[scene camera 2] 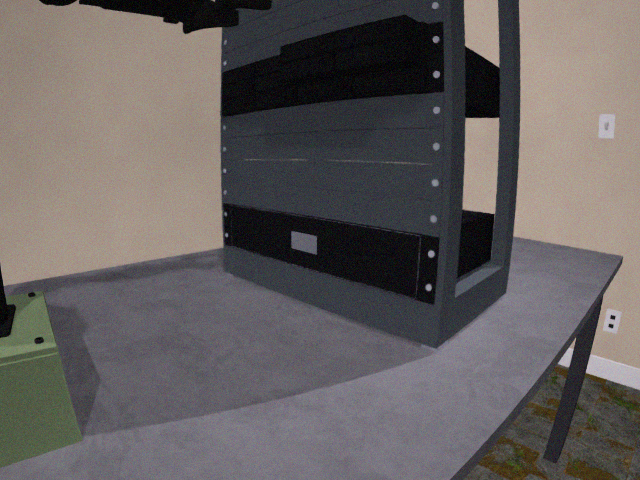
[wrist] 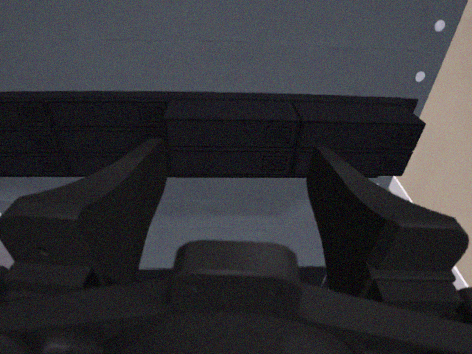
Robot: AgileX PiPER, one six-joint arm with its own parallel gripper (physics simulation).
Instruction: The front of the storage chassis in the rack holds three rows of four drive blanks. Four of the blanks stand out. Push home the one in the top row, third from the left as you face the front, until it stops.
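Note:
The black storage chassis (scene camera 2: 253, 90) (wrist: 30, 117) spans the rack. In its top row, the third blank from the left (scene camera 2: 310, 55) (wrist: 227, 133) stands out from the front, its top face showing in the wrist view. The fourth blank (scene camera 2: 373, 43) (wrist: 357, 136), right beside it, also stands out. My gripper (wrist: 238, 160) is open and empty. In the wrist view its left fingertip is near the third blank's lower left corner and its right fingertip is below the fourth blank's left part. Contact cannot be told. In the scene view, dark gripper parts show at the upper left, cut by the top edge.
The grey rack (scene camera 2: 453, 170) stands on the grey table (scene camera 2: 248, 361). Grey panels (scene camera 2: 330, 191) (wrist: 225, 55) lie above and below the chassis. A lower black unit (scene camera 2: 361, 258) has a light label. A green block (scene camera 2: 31, 397) is at the lower left, and a wall is behind.

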